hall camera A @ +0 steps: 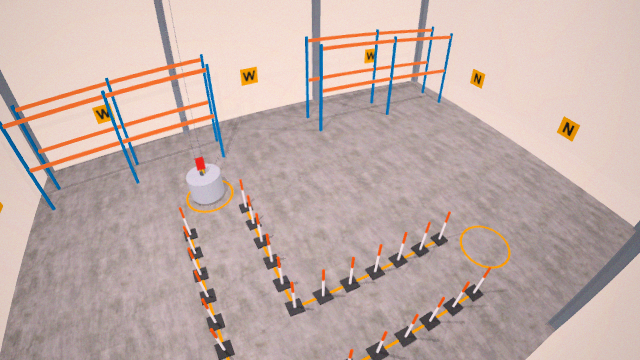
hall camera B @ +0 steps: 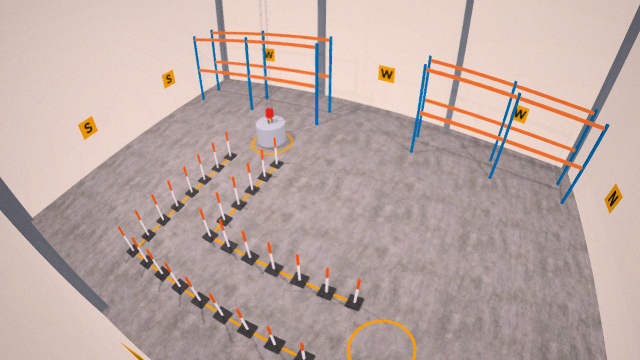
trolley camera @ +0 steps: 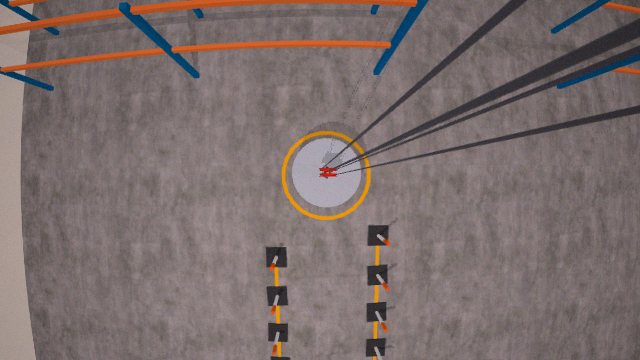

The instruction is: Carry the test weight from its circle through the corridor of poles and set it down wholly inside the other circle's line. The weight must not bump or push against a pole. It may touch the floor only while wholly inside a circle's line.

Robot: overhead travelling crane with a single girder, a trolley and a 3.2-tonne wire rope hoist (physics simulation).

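The test weight [hall camera A: 206,189] [hall camera B: 271,135] [trolley camera: 310,186], a pale grey cylinder, is upright within the outline of its orange circle [hall camera A: 210,211] [hall camera B: 271,154] [trolley camera: 326,218] in the trolley view. Its underside is at or close above the floor; I cannot tell if they touch. My hook [hall camera A: 201,172] [hall camera B: 270,120] [trolley camera: 328,172], under the red block, is at the weight's top centre and holds it. The other circle [hall camera A: 510,248] [hall camera B: 382,321] is at the corridor's far end. The nearest corridor poles [hall camera A: 243,195] [hall camera B: 275,151] [trolley camera: 382,239] stand apart from the weight.
Red-and-white poles on black bases form two rows with an L-shaped bend between the circles. A blue and orange rack [hall camera A: 213,115] [hall camera B: 316,85] [trolley camera: 400,37] stands behind the weight. A second rack [hall camera A: 321,90] [hall camera B: 505,135] stands farther along the W wall.
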